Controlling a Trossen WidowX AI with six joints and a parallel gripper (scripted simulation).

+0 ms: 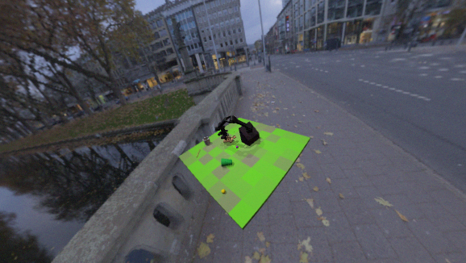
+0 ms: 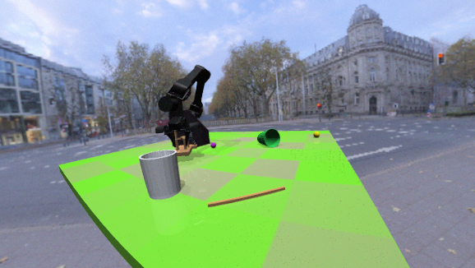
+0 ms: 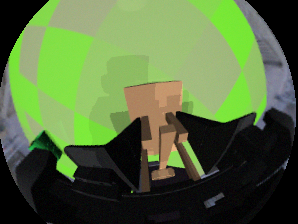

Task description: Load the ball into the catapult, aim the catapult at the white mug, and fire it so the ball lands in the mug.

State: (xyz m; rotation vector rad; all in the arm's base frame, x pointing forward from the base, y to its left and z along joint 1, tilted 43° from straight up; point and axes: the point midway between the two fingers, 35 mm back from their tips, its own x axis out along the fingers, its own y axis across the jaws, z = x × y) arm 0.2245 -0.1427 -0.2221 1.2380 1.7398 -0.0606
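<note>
My gripper tip is 22 cm to the right of the purple ball, 4 cm above it and 1 cm past it. Also, from my gripper tip: thin wooden stick: 41 cm ahead, 15 cm to the right, 5 cm below; then wooden catapult: 6 cm to the left, 4 cm behind, 2 cm above; then pale grey mug: 22 cm to the right, 21 cm ahead, 3 cm below.
</note>
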